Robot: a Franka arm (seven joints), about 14 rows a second.
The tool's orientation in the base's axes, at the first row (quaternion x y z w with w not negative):
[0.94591 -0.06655 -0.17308 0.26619]
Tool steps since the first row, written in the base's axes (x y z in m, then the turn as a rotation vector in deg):
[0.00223 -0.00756 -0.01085 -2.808 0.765 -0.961]
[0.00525 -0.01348 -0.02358 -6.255 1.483 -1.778]
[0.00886 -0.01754 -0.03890 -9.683 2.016 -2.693]
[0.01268 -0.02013 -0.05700 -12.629 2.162 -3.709]
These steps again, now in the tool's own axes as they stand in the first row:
[0.00689 0.00063 0.01149 -2.501 -1.061 1.419]
[0.01471 -0.00114 0.02340 -5.629 -1.985 2.977]
[0.02343 -0.00589 0.03627 -8.670 -2.804 4.695]
[0.03284 -0.01335 0.05058 -11.149 -3.363 6.505]

